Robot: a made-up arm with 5 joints. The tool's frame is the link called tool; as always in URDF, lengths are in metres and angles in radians. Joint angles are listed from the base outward. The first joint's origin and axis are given. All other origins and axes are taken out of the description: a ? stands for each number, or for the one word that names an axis. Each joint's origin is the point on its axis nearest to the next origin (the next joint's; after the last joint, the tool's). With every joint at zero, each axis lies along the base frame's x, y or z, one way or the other. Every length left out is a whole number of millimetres.
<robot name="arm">
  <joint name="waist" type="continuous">
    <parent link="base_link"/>
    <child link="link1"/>
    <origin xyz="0 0 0.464" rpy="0 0 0"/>
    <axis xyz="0 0 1"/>
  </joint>
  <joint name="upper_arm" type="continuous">
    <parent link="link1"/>
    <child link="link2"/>
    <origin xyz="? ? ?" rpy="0 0 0"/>
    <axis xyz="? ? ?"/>
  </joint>
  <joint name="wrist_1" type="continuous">
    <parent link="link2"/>
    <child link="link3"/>
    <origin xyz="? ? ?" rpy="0 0 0"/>
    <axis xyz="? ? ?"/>
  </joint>
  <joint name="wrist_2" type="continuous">
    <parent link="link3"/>
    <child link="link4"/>
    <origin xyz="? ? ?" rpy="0 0 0"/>
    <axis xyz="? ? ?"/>
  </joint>
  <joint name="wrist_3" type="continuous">
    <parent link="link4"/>
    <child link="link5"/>
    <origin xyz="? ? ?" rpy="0 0 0"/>
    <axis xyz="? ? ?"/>
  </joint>
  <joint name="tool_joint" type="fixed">
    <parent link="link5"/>
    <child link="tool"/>
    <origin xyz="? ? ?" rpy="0 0 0"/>
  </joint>
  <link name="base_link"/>
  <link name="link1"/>
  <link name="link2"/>
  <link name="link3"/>
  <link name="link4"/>
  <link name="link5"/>
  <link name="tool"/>
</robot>
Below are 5 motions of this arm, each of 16 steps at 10 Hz.
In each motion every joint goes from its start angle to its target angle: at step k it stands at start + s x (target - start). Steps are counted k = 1, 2, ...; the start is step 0. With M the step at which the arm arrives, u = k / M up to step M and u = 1 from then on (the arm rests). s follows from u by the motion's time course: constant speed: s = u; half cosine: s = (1 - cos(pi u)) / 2; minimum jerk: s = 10 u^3 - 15 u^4 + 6 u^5.
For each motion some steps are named. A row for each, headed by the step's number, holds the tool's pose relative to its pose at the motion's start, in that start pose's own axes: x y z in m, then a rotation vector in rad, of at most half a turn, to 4 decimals.
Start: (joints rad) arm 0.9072 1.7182 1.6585 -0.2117 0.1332
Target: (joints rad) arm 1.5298 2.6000 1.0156 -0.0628 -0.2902
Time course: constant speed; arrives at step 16
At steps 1, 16:
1: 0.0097 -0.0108 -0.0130 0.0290 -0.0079 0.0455
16: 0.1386 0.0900 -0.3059 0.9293 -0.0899 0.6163

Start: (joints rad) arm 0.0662 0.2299 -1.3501 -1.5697 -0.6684
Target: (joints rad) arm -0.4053 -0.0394 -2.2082 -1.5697 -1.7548
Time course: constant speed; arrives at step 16
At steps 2, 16:
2: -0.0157 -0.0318 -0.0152 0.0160 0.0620 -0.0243
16: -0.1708 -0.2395 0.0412 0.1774 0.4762 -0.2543

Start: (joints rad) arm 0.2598 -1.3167 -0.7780 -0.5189 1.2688
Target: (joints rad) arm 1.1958 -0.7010 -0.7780 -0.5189 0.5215
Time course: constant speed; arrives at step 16
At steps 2, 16:
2: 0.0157 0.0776 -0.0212 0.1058 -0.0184 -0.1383
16: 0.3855 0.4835 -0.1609 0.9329 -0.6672 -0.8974

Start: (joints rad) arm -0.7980 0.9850 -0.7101 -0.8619 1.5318
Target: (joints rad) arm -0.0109 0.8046 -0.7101 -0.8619 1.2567
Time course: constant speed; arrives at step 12
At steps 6, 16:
6: -0.0518 -0.1535 -0.1496 0.4326 -0.2183 0.1683
16: -0.0480 -0.2325 -0.3452 0.8596 -0.4405 0.3416

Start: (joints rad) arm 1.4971 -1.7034 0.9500 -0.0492 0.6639
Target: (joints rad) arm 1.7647 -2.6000 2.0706 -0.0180 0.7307
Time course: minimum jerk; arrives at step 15
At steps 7, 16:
7: -0.0123 -0.0418 0.2239 -0.1216 0.5410 -0.0702
16: 0.0809 -0.0720 0.4420 0.0701 1.2316 -0.2112

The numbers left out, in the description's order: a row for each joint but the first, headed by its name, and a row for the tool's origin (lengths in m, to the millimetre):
upper_arm: xyz -0.108 -0.036 0, axis 1 0 0
wrist_1: xyz 0 -0.089 -0.195, axis 0 1 0
wrist_2: xyz -0.396 0 -0.111, axis 0 0 -1
wrist_3: xyz -0.012 -0.09 0, axis -1 0 0
tool: xyz 0 -0.14 0.048

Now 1 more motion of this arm.
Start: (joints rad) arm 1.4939 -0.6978 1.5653 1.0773 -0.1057
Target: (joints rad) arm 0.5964 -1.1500 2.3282 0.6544 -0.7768
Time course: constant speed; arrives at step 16
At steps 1, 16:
1: -0.0172 -0.0024 0.0289 -0.0109 0.0777 -0.0110
16: 0.0826 0.1323 0.3788 -0.0979 1.3600 -0.5113

